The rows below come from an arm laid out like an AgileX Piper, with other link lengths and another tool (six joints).
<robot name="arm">
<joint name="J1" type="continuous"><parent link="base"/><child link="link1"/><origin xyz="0 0 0.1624" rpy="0 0 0"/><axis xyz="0 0 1"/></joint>
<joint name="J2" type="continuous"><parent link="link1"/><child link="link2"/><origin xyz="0 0 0" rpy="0 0 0"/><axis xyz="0 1 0"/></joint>
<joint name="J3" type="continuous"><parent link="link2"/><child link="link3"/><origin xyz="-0.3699 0 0.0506" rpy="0 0 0"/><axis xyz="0 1 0"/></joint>
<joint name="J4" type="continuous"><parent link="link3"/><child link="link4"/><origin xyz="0.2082 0 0.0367" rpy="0 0 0"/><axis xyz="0.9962 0 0.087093"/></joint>
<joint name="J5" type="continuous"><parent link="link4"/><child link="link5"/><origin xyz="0 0 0" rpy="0 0 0"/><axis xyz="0 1 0"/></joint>
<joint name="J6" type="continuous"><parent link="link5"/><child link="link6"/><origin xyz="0.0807 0 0.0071" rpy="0 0 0"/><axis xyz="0.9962 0 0.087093"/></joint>
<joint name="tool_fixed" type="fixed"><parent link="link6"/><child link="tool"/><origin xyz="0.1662 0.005 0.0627" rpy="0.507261 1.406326 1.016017"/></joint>
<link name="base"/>
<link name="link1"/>
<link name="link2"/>
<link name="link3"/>
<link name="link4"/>
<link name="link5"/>
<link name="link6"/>
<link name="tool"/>
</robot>
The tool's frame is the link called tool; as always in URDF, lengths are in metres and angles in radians. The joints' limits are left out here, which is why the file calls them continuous.
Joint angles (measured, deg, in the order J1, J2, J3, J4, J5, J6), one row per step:
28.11 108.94 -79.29 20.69 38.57 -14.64
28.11 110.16 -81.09 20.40 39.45 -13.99
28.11 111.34 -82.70 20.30 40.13 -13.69
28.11 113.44 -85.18 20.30 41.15 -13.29
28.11 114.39 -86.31 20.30 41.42 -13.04
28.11 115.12 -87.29 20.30 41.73 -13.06
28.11 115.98 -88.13 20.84 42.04 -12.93
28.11 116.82 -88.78 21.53 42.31 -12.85
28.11 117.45 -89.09 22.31 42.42 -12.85
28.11 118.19 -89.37 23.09 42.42 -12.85
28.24 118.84 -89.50 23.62 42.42 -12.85
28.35 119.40 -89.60 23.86 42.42 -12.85
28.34 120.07 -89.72 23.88 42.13 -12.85
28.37 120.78 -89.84 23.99 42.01 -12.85
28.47 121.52 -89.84 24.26 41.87 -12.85
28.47 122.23 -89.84 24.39 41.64 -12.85
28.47 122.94 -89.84 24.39 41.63 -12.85
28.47 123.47 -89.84 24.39 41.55 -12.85
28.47 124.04 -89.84 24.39 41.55 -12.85
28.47 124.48 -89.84 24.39 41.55 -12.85
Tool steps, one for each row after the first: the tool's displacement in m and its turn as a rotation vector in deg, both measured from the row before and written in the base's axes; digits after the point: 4 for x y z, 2 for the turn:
0.0058 0.0032 -0.0025 -0.04 0.42 -0.16
0.0054 0.0034 -0.0028 0.00 0.31 0.00
0.0084 0.0056 -0.0070 -0.03 0.74 -0.02
0.0045 0.0026 -0.0028 0.07 0.19 -0.13
0.0034 0.0023 -0.0017 0.01 0.05 0.12
0.0026 0.0030 -0.0034 0.37 0.58 -0.22
0.0018 0.0030 -0.0042 0.41 0.74 -0.25
0.0008 0.0025 -0.0038 0.45 0.72 -0.27
0.0011 0.0025 -0.0048 0.41 0.74 -0.31
-0.0002 0.0026 -0.0051 0.18 0.69 -0.09
-0.0001 0.0018 -0.0047 -0.03 0.51 0.01
0.0019 0.0005 -0.0053 -0.16 0.24 -0.12
0.0010 0.0009 -0.0060 -0.16 0.46 -0.06
0.0000 0.0015 -0.0069 -0.10 0.64 -0.07
0.0009 0.0004 -0.0065 -0.17 0.47 -0.14
0.0000 0.0000 -0.0071 -0.34 0.62 0.00
0.0003 0.0000 -0.0052 -0.23 0.39 -0.03
-0.0001 -0.0001 -0.0057 -0.27 0.50 0.00
-0.0001 -0.0001 -0.0044 -0.21 0.39 0.00

